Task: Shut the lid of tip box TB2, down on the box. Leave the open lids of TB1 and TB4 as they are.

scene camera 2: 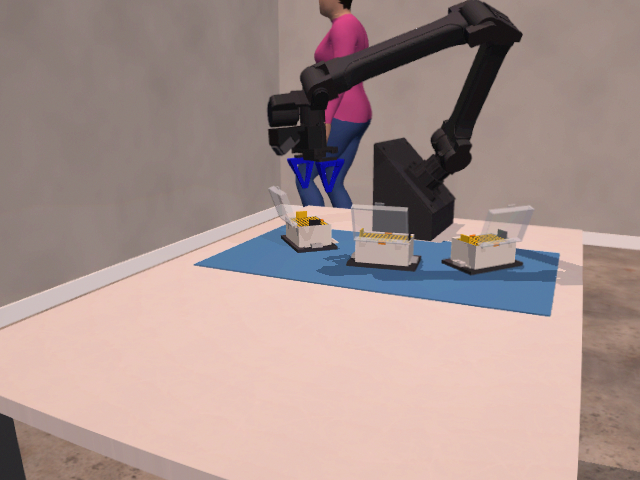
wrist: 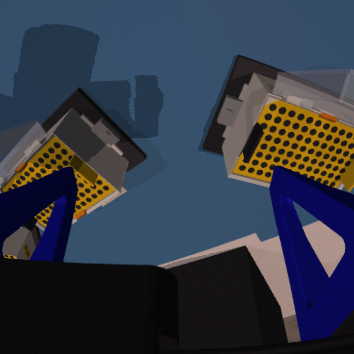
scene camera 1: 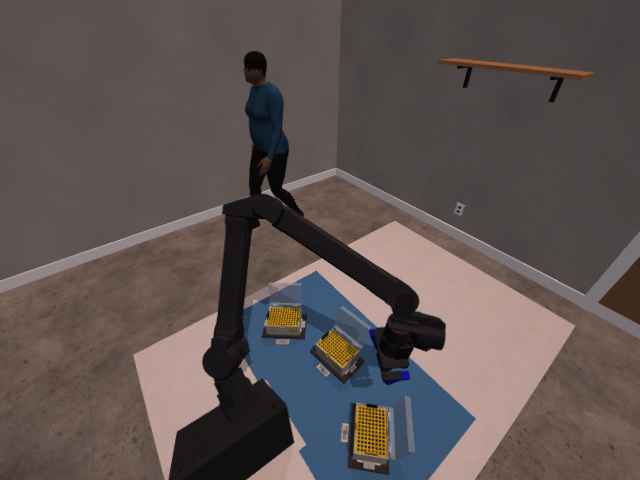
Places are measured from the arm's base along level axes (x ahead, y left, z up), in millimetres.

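Pixels of known places: gripper, fingertip midpoint: (scene camera 2: 316, 190) (wrist: 173, 176) (scene camera 1: 383, 366); arm's base at its link origin: (scene camera 2: 420, 182) (scene camera 1: 241, 404).
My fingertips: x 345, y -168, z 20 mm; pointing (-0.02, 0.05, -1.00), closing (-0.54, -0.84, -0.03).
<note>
Ahead of a thing's pixels: the offset from my fingertips to its middle. "spot": to the spot under its first point. Level surfaces: height alone.
My gripper (scene camera 1: 386, 356) (scene camera 2: 317, 188) (wrist: 173, 176) is open and empty, fingers down, above the mat between the middle and near boxes. The far box, TB1 @[dx -91, dy +369, dz -127 mm] (scene camera 1: 283, 319) (scene camera 2: 496, 255) (wrist: 25, 242), has its clear lid @[spot: dx -36, dy +432, dz -63 mm] (scene camera 1: 285, 294) (scene camera 2: 509, 222) standing open. The middle box @[dx -28, dy +162, dz -127 mm] (scene camera 1: 337, 351) (scene camera 2: 383, 253) (wrist: 105, 150) has its lid @[dx +51, dy +170, dz -56 mm] (scene camera 1: 352, 326) (scene camera 2: 379, 219) (wrist: 17, 142) open. The near box @[dx -106, dy -69, dz -96 mm] (scene camera 1: 370, 431) (scene camera 2: 310, 235) (wrist: 300, 135) has its lid @[dx -62, dy -119, dz -56 mm] (scene camera 1: 402, 431) (scene camera 2: 279, 202) (wrist: 320, 87) open. Their labels are too small to read; I cannot tell which is TB2 or TB4.
The boxes sit in dark holders on a blue mat @[dz -160 mm] (scene camera 1: 434, 413) (scene camera 2: 361, 279) (wrist: 185, 30) on the pale table @[dz -163 mm] (scene camera 1: 496, 330) (scene camera 2: 310, 372). Yellow tip racks fill the boxes. The arm's black base (scene camera 1: 232, 439) (scene camera 2: 408, 191) stands at the table's edge. A person (scene camera 1: 266, 124) (scene camera 2: 351, 72) is in the background.
</note>
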